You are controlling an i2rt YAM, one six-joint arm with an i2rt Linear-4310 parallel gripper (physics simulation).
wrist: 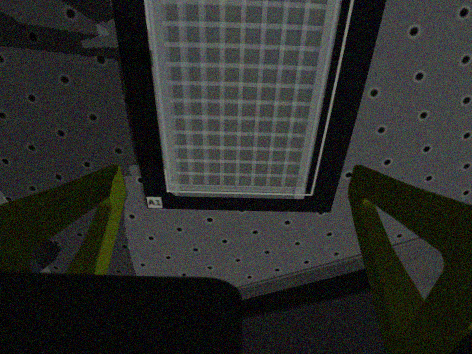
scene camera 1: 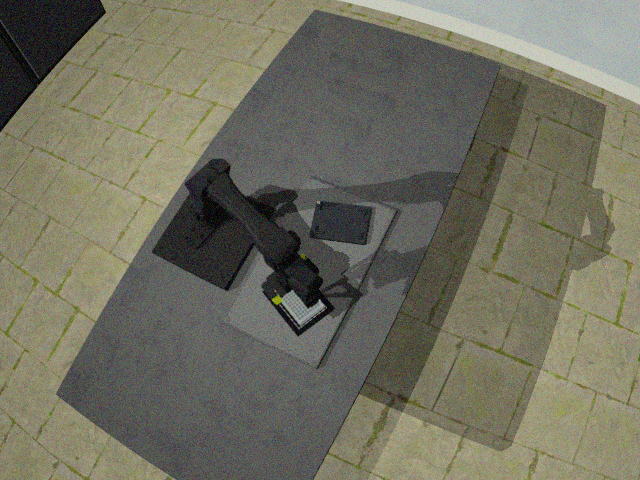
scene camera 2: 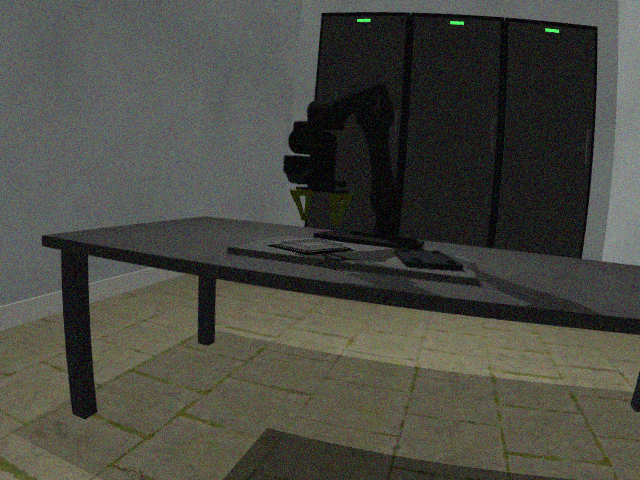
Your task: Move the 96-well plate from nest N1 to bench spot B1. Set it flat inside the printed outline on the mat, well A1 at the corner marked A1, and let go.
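Places are measured from the arm's base along level axes (x down, y right, z back), in centimetres.
Pixels of known places: gripper, fingertip midpoint: (wrist: 236, 177) (scene camera 2: 319, 222); arm's base at its link origin: (scene camera 1: 210, 221) (scene camera 2: 383, 238).
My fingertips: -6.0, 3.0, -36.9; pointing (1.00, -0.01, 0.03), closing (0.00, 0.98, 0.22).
Observation:
Ahead of a thing's pixels: the offset from my fingertips to its top centre, as dx, dy, dz. "*": to the spot under its first point. Level surfaces: height alone.
The 96-well plate @[+4.3, +0.4, -1.3] (scene camera 1: 297, 308) (scene camera 2: 310, 244) (wrist: 240, 100) lies flat on the black mat @[dx +5.8] (scene camera 1: 315, 323) (wrist: 347, 100). In the wrist view its near left corner is by the A1 label @[* +5.7, -6.9, +5.1] (wrist: 154, 202). The outline shows as a thin line with a narrow black gap along the plate's right side. Along the near edge, line and plate edge nearly coincide; the left line does not show and may be under the plate. The far end is cut off. My gripper (scene camera 2: 320, 224) (wrist: 236, 177) is open and empty, above the plate and apart from it. Nest N1 @[+4.1, -25.3, +3.8] (scene camera 1: 341, 222) (scene camera 2: 429, 259) holds no plate.
The mat and the nest are on a pale perforated board @[* +5.9, +10.6, -13.5] (scene camera 1: 310, 353) (scene camera 2: 248, 251) on the dark grey table @[dx +7.2] (scene camera 1: 392, 98) (scene camera 2: 155, 237). The arm's black base plate (scene camera 1: 206, 263) is beside the board. Dark cabinets (scene camera 2: 454, 129) stand behind the table. Arm shadows cross the board.

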